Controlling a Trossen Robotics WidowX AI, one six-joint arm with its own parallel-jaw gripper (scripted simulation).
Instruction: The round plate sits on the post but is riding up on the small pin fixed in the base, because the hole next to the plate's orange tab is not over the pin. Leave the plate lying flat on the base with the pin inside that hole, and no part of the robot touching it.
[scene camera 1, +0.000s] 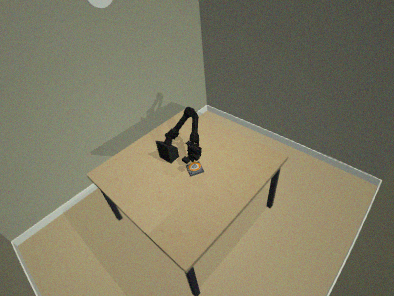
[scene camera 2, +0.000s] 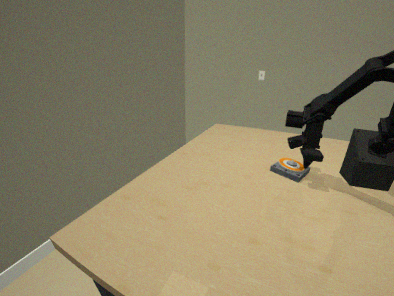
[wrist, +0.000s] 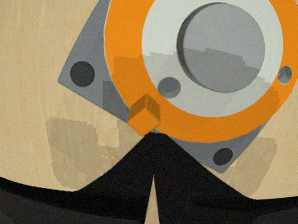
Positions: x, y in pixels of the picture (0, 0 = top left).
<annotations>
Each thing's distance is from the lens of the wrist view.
gripper (wrist: 155, 141): 0.10 m
grey square base (wrist: 224, 53): 0.09 m
</annotations>
